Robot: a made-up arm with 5 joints.
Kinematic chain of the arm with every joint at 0, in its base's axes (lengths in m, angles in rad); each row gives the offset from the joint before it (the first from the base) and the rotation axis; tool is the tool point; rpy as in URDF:
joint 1: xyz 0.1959 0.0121 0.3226 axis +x
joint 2: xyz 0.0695 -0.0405 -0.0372 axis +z
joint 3: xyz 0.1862 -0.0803 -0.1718 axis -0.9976 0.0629 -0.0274
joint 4: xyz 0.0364 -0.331 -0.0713 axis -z
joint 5: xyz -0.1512 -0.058 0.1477 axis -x
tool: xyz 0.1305 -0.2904 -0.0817 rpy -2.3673 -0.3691 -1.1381
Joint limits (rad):
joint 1: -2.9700..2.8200
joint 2: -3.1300..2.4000
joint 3: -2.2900..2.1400
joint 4: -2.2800..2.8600
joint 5: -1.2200..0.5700
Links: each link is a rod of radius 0.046 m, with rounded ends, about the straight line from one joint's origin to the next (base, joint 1, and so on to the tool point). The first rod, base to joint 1, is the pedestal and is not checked.
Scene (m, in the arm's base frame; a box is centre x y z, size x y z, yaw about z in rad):
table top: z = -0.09
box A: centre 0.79 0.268 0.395 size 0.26 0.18 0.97 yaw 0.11
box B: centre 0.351 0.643 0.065 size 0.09 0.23 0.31 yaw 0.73
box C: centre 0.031 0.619 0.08 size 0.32 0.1 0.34 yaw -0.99
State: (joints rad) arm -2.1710 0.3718 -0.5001 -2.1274 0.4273
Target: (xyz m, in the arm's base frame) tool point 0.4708 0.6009 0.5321
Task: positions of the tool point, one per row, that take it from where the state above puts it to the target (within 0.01 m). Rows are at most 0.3 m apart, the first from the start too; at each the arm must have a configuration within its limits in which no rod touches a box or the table.
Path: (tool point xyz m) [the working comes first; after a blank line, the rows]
Joints at the target: -2.9700 -0.7151 -0.3451 -2.0923 0.5700
Straight joint move there: touches box A.

1: 0.8516 -0.0515 0.6881
2: 0.7640 -0.0824 0.8748
3: 0.6053 -0.1653 1.0208
4: 0.5803 0.0984 1.0179
5: 0.5490 0.3336 0.9193
6: 0.5122 0.5076 0.7468
7: 0.4708 0.6009 0.5321

